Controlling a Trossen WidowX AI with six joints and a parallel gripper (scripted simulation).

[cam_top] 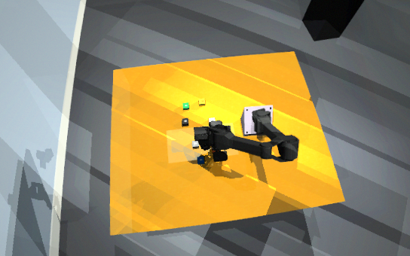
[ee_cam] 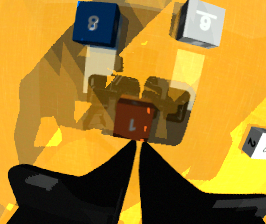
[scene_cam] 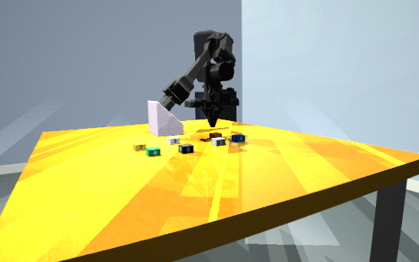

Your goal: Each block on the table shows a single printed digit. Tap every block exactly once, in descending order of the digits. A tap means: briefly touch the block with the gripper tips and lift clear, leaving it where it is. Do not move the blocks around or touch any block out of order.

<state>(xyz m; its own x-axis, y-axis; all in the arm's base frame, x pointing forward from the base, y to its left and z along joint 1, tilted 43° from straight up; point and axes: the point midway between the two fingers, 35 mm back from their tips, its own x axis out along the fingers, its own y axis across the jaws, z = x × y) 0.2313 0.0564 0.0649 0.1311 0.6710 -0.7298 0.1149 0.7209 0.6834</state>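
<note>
The orange block is 1 cm ahead of my gripper tip, 1 cm to the left of it and 3 cm below it. Round my gripper tip: grey block: 10 cm ahead, 5 cm to the right, 3 cm below; then blue block: 9 cm ahead, 4 cm to the left, 3 cm below; then white block: 1 cm behind, 15 cm to the right, 3 cm below.
</note>
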